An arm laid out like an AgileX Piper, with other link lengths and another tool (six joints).
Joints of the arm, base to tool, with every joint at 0 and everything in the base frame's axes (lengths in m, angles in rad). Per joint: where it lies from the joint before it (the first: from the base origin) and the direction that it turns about. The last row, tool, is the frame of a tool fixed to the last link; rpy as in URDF.
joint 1: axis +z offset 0 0 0.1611
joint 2: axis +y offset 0 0 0
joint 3: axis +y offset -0.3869 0 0.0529
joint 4: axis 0.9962 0 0.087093 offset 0.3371 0 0.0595
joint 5: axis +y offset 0 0 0
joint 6: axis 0.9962 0 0.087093 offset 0.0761 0 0.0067
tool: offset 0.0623 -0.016 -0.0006 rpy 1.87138 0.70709 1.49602
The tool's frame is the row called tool.
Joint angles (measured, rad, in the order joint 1, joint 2, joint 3, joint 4, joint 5, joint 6), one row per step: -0.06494, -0.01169, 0.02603, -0.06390, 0.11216, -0.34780; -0.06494, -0.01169, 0.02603, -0.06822, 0.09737, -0.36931; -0.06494, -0.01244, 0.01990, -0.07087, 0.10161, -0.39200; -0.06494, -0.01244, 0.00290, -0.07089, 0.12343, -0.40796; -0.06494, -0.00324, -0.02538, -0.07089, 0.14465, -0.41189; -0.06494, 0.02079, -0.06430, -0.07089, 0.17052, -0.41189; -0.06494, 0.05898, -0.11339, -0.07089, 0.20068, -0.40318; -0.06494, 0.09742, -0.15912, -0.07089, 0.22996, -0.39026; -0.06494, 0.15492, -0.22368, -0.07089, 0.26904, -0.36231; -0.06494, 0.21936, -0.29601, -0.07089, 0.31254, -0.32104; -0.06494, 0.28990, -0.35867, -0.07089, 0.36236, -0.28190; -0.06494, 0.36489, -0.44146, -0.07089, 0.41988, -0.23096; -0.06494, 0.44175, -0.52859, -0.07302, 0.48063, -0.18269
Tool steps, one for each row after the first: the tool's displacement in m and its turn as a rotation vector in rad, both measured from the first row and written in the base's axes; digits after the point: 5 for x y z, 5 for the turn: 0.00008, 0.00010, 0.00249, -0.02677, -0.01290, 0.00134; -0.00034, 0.00008, 0.00532, -0.05218, -0.01373, 0.00152; -0.00139, -0.00003, 0.01066, -0.06767, -0.00778, 0.00062; -0.00223, -0.00017, 0.02041, -0.07130, -0.00537, -0.00067; -0.00203, -0.00044, 0.03316, -0.07038, 0.00557, -0.00210; -0.00041, -0.00085, 0.04868, -0.06018, 0.02411, -0.00397; 0.00196, -0.00131, 0.06253, -0.04562, 0.04504, -0.00611; 0.00669, -0.00203, 0.08169, -0.01537, 0.07477, -0.01018; 0.01321, -0.00290, 0.10259, 0.02833, 0.10693, -0.01671; 0.02273, -0.00399, 0.11695, 0.07110, 0.16113, -0.02555; 0.03323, -0.00516, 0.13822, 0.12499, 0.20609, -0.03849; 0.04537, -0.00654, 0.15997, 0.17399, 0.25170, -0.05437
